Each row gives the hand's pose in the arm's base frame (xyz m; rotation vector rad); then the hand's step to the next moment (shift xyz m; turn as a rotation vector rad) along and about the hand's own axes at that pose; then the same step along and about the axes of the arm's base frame.
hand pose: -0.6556 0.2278 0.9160 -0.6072 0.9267 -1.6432
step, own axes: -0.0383 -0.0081 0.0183 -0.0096 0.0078 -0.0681
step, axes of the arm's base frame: 0.0201 0.0328 0.0198 -0.0465 0.0263 -0.0440
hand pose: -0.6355 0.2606 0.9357 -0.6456 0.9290 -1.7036
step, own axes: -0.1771 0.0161 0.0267 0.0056 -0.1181 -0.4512
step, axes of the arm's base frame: 0.0847 0.1585 0.0051 -0.4198 0.1351 -0.1519
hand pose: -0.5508 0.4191 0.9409 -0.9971 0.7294 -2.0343
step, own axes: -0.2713 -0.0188 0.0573 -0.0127 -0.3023 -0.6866
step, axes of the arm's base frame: 0.1548 0.2213 -0.0655 -0.6750 0.2917 -0.1490
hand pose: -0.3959 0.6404 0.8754 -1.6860 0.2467 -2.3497
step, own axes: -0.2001 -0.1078 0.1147 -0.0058 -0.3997 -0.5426
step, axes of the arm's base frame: 0.1598 0.1613 -0.1153 -0.5499 0.3833 -0.0700
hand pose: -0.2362 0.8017 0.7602 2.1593 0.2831 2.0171
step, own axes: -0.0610 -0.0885 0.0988 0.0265 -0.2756 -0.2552
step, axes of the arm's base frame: 0.0928 0.0704 -0.0881 -0.2585 0.2724 -0.0270
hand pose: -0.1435 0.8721 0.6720 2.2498 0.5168 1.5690
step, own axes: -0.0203 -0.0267 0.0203 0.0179 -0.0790 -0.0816
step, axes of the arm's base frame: 0.0100 0.0120 -0.0360 -0.0788 0.0837 0.0034
